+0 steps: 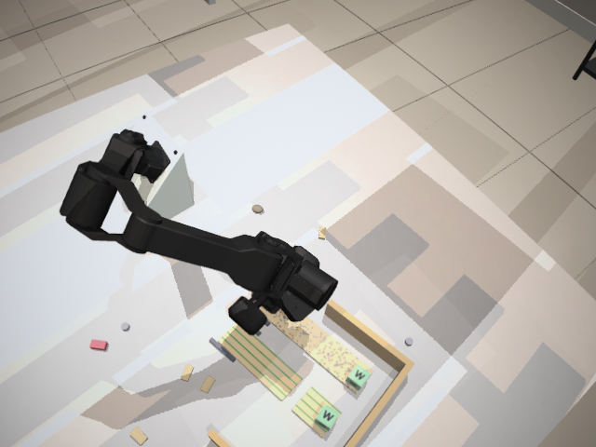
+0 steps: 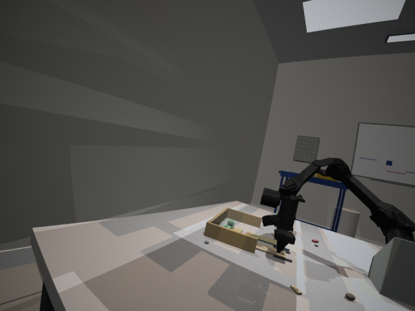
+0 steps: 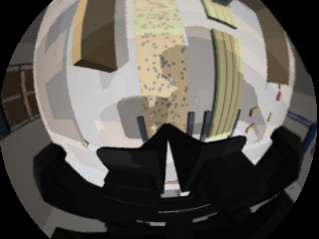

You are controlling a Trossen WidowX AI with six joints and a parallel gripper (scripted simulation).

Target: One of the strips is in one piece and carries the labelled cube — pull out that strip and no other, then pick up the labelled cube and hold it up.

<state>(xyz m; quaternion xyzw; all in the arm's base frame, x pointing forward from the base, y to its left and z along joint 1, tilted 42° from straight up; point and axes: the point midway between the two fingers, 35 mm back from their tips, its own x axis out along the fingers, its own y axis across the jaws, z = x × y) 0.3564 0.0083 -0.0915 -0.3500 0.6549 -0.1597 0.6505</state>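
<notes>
Now: the speckled tan strip 9 cm ahead of my gripper tip and 2 cm to the left of it.
</notes>
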